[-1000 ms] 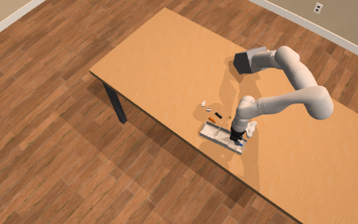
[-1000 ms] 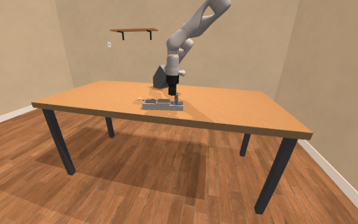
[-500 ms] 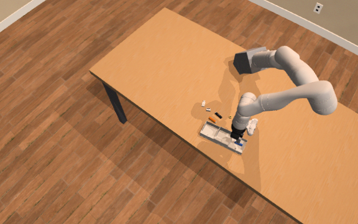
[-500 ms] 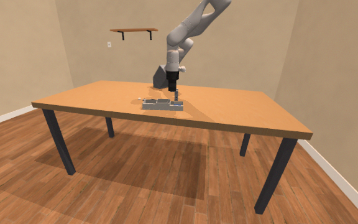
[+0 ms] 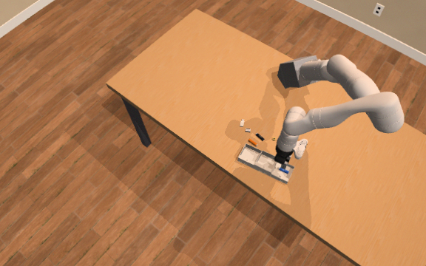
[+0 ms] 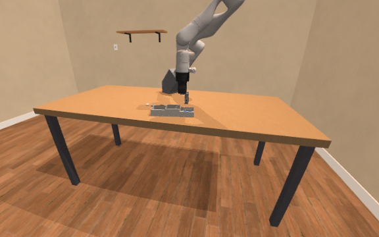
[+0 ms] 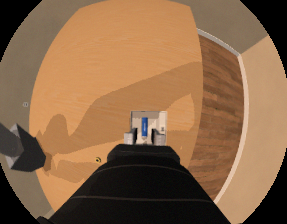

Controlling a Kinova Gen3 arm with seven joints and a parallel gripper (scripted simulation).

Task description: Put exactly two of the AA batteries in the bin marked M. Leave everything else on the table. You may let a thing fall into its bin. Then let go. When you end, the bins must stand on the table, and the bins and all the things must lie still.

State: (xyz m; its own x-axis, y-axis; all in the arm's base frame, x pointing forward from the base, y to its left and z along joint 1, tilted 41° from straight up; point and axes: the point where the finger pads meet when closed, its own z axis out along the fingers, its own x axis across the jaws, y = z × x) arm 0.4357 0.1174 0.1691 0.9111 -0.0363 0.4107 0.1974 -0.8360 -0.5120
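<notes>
The black battery is 70 mm behind my hand, 190 mm to the right of it and 80 mm below it. Also, from my hand: grey three-compartment bin tray 30 mm ahead, 80 mm to the right, 60 mm below; then tiny yellowish thing 110 mm behind, 130 mm to the right, 80 mm below; then blue battery 10 mm to the left, 70 mm below.
</notes>
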